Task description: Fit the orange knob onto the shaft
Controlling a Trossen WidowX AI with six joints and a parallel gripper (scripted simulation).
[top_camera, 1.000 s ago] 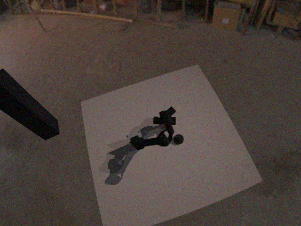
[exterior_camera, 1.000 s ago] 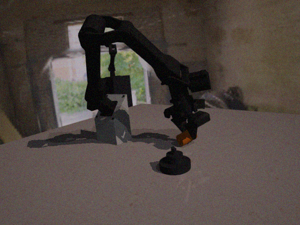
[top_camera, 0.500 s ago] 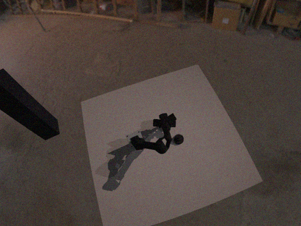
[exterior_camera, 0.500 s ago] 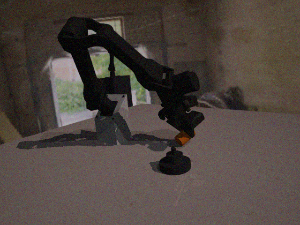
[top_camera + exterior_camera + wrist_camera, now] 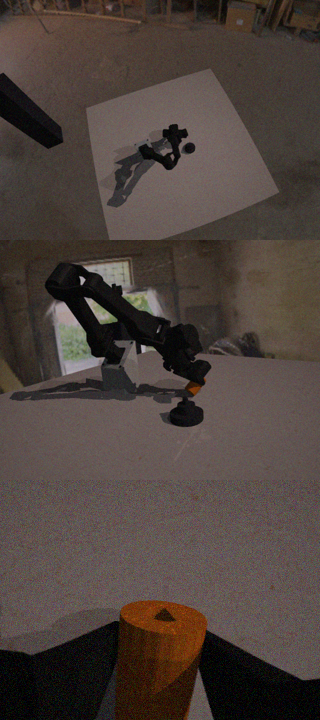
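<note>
Right now the dark round pedestal is 17 cm to the right of my gripper tip, 5 cm ahead of it and 1 cm below it. The rest, counted from my gripper tip: orange knob 2 cm to the right, 1 cm behind.
</note>
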